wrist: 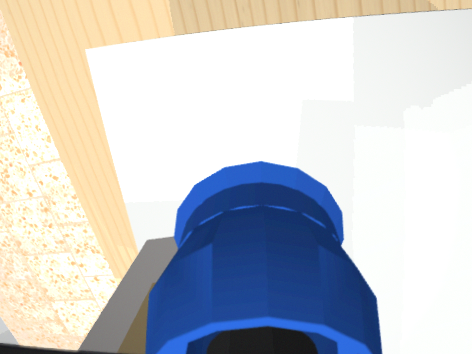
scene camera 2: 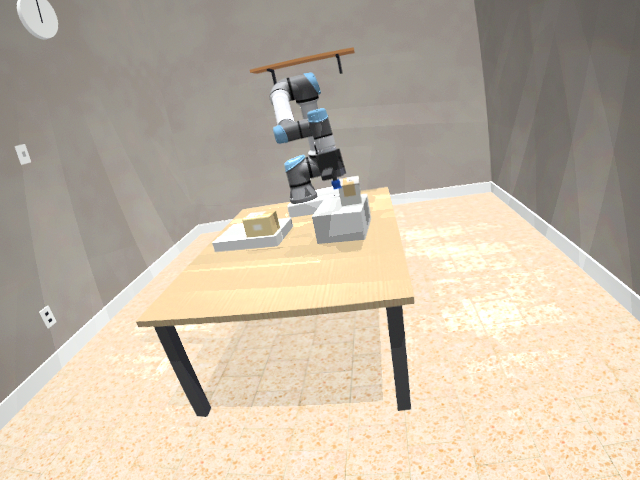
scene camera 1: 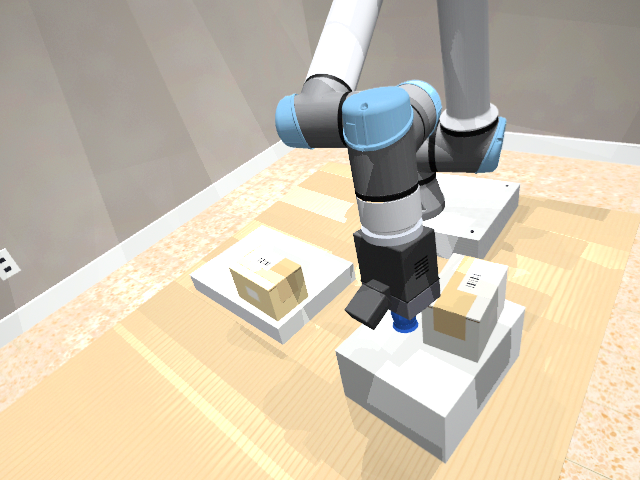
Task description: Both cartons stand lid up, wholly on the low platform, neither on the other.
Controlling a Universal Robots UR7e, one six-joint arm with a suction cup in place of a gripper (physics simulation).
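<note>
A tan carton stands lid up on the low platform, near its front corner; its barcode label shows on top. A white-grey carton stands lid up on the taller white block; part of the carton also shows in the wrist view. My blue suction cup points down above the block, beside the left side of that carton in scene camera 1. The cup holds no carton. The tool covers the lower part of the wrist view.
The arm's white base plate is at the back of the wooden table. A gap of table separates the low platform from the taller block. A brown wall shelf is behind the arm.
</note>
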